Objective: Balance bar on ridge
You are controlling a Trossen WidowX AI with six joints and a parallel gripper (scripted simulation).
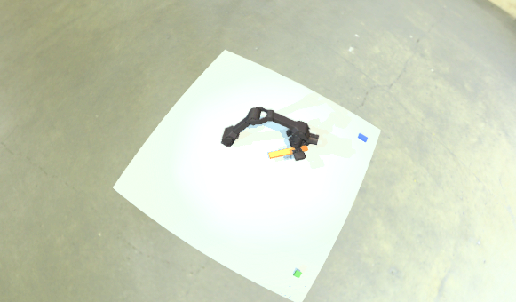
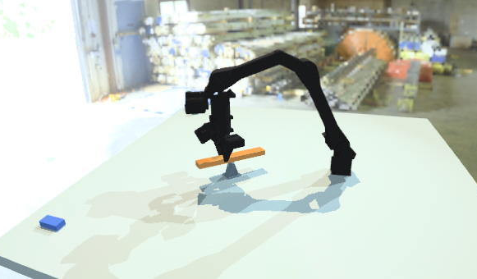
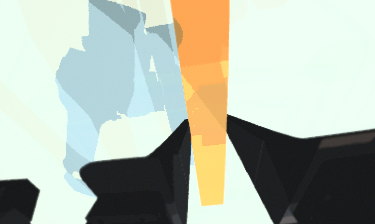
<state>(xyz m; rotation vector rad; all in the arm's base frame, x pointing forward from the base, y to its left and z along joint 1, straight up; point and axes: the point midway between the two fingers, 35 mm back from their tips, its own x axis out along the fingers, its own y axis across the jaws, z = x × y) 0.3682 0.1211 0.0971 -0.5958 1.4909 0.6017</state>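
Right now the orange bar is 20 mm behind my gripper tip and 20 mm to the right of it. The rest, counted from my gripper tip: blue block 370 mm ahead, 380 mm to the left, 50 mm below; then green block 370 mm ahead, 620 mm to the right, 50 mm below.
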